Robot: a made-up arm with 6 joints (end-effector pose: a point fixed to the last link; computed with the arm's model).
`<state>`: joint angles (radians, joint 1 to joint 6).
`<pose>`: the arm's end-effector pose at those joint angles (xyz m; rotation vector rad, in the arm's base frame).
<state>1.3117 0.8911 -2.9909 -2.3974 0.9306 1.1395</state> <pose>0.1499 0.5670 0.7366 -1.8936 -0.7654 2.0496</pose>
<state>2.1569 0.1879 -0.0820 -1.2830 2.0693 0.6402</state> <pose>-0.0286 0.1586 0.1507 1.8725 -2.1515 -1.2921</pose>
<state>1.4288 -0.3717 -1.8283 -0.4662 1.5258 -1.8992</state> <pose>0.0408 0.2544 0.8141 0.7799 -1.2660 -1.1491</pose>
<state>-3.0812 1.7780 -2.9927 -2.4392 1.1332 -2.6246</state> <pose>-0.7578 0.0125 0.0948 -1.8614 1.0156 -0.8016</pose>
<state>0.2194 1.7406 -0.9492 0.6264 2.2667 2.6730</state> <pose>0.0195 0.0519 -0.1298 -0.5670 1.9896 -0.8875</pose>
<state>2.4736 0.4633 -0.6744 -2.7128 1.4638 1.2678</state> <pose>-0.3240 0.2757 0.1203 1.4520 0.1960 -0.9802</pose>
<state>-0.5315 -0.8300 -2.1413 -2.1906 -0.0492 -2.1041</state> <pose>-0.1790 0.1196 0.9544 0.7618 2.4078 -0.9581</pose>
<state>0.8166 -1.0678 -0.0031 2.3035 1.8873 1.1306</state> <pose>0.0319 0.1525 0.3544 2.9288 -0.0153 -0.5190</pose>
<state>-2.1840 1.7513 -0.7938 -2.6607 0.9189 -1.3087</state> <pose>-0.0248 0.0512 -0.2151 -0.6968 -0.5197 -1.9100</pose>
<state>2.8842 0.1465 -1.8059 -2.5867 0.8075 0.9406</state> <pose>-0.5269 0.1564 0.7023 1.2369 1.1508 -1.0616</pose>
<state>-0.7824 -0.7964 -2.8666 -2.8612 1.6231 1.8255</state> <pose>-0.4132 0.3754 0.7675 -2.4112 -0.0271 -1.8466</pose>
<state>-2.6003 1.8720 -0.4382 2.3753 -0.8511 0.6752</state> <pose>0.0825 0.1268 0.0279 0.6247 1.2665 -2.1788</pose>
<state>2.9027 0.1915 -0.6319 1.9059 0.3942 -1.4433</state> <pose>-0.3814 0.1073 0.1481 -0.8996 -0.6862 -1.1223</pose>
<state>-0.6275 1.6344 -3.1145 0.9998 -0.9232 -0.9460</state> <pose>0.5099 -0.4635 0.2658 -1.2190 -0.2034 0.9830</pose>
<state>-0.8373 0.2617 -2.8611 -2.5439 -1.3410 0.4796</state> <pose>0.2045 -0.1695 0.8741 0.6119 -2.1270 -1.9674</pose>
